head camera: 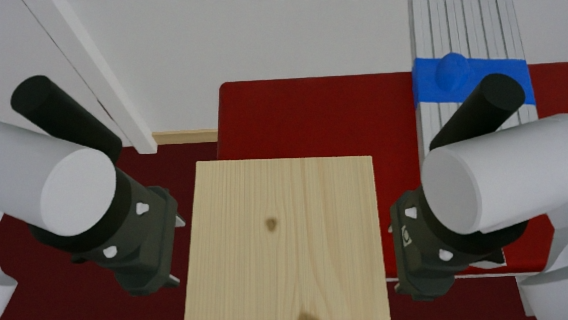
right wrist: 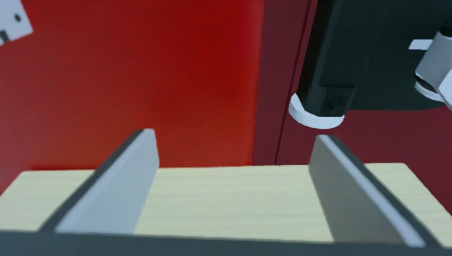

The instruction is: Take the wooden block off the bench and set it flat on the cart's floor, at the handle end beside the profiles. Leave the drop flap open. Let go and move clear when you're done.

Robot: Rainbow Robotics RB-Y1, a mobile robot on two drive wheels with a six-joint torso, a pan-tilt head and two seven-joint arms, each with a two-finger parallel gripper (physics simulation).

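Places are measured from the robot's base along level axes (x right, y back, z down), in millimetres.
Pixels of known places: left gripper, fingertip midpoint: (head camera: pixel 175 252); right gripper, fingertip midpoint: (head camera: pixel 398 259) (right wrist: pixel 233 149); robot's base, link origin: (right wrist: pixel 327 26).
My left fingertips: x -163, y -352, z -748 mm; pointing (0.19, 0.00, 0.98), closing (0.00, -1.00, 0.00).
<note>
Ahead of a thing's pixels: the offset from my left fingertips to its top centre. "spot": to the spot under its first point. Level surfaces: height alone.
The wooden block {dz -50, dx +145, dy +3 mm} (head camera: pixel 285 240) (right wrist: pixel 235 205) is large and pale, its broad face up, low in the middle of the head view. It overlaps the near left part of the cart's red floor {dz +27 mm} (head camera: pixel 310 117) (right wrist: pixel 150 75) in the picture; what is under it is hidden. My left gripper (head camera: pixel 179 251) is partly open and empty, fingertips close to the block's left side. My right gripper (head camera: pixel 393 259) (right wrist: pixel 233 149) is partly open and empty, fingertips close to its right side. Contact is unclear. Long grey profiles {dz -14, dx +435, dy -262 mm} (head camera: pixel 467 25) lie at the upper right.
A blue piece {spot: dz +0, dx +362, dy -264 mm} (head camera: pixel 425 80) with a round knob crosses the profiles. A pale wall (head camera: pixel 300 35) stands behind, with a white upright (head camera: pixel 107 82) at the left. Dark red floor (head camera: pixel 165 165) (right wrist: pixel 390 137) shows beside the cart. A dark base part (right wrist: pixel 335 55) with a white rounded foot is at the wrist view's upper right.
</note>
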